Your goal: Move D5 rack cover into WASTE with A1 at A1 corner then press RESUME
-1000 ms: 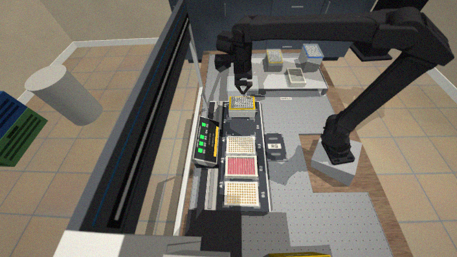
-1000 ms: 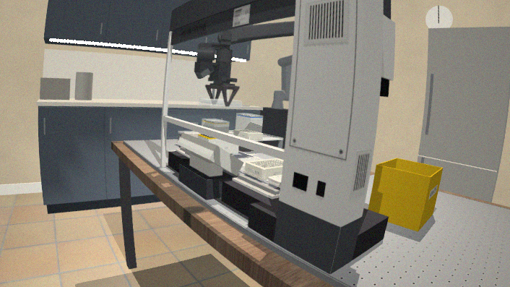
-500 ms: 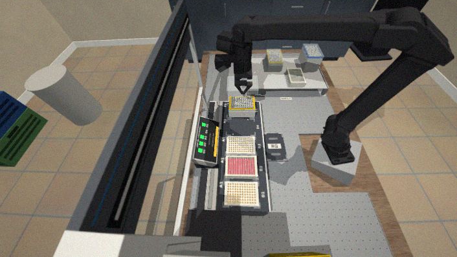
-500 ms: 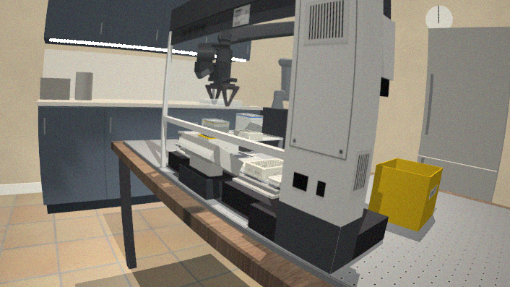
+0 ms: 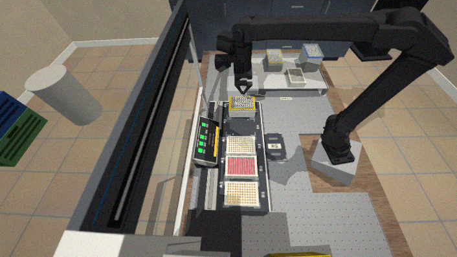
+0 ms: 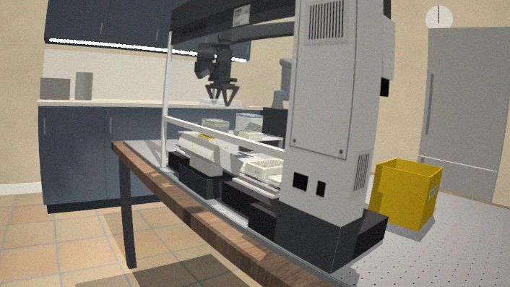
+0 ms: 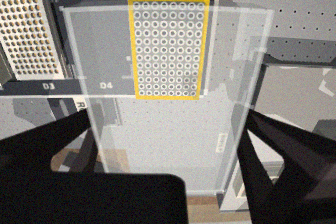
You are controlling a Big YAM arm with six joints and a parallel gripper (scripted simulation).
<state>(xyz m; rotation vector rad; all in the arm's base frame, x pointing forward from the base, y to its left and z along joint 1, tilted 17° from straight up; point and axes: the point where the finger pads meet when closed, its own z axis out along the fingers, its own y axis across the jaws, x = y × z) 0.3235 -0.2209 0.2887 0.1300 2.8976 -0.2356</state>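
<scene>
Right now my hand is 13 cm above the tip rack and 1 cm short of it. Also, from my hand: clear cover 1 cm above; then spare nest RG 23 cm below, 19 cm to the left, 13 cm behind; then shelf 29 cm behind, 26 cm to the right, 18 cm below.
</scene>
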